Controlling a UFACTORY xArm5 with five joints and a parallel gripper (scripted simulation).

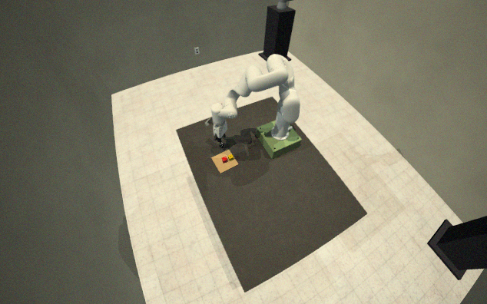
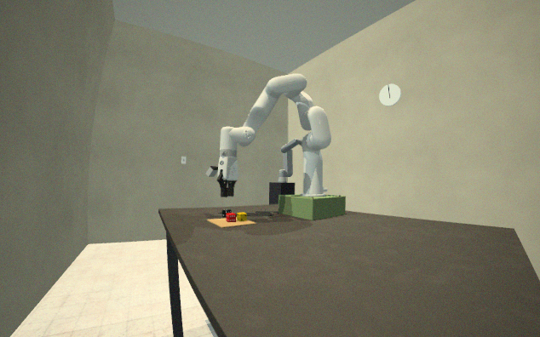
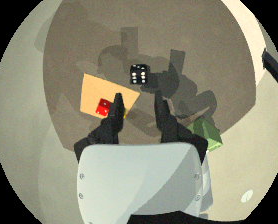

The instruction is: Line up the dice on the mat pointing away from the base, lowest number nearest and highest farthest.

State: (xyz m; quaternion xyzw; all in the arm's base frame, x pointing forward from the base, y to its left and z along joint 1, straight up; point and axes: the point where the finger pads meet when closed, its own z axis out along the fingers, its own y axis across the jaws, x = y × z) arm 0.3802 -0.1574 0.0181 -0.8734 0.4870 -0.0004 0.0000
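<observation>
Right now the black die is 9 cm below my hand. Round my hand: tan mat: 12 cm to the left, 11 cm below, 4 cm ahead; then yellow die: 12 cm to the left, 9 cm below; then red die: 12 cm to the left, 9 cm below, 4 cm ahead.
</observation>
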